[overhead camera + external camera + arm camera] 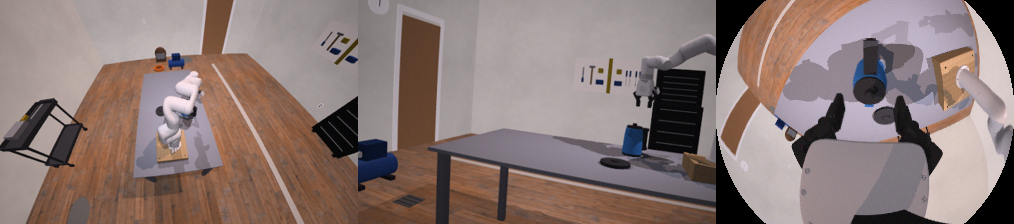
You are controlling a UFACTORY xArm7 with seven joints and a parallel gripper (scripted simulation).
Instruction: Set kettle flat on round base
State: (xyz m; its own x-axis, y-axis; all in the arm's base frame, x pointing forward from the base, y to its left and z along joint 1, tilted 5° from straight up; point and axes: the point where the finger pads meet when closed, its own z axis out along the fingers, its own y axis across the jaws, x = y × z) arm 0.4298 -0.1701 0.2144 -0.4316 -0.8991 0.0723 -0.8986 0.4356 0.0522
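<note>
Right now my hand is 1 cm short of the blue kettle, 3 cm to the right of it and 21 cm above it. Round my hand: black round base (6 cm ahead, 36 cm to the left, 29 cm below).
</note>
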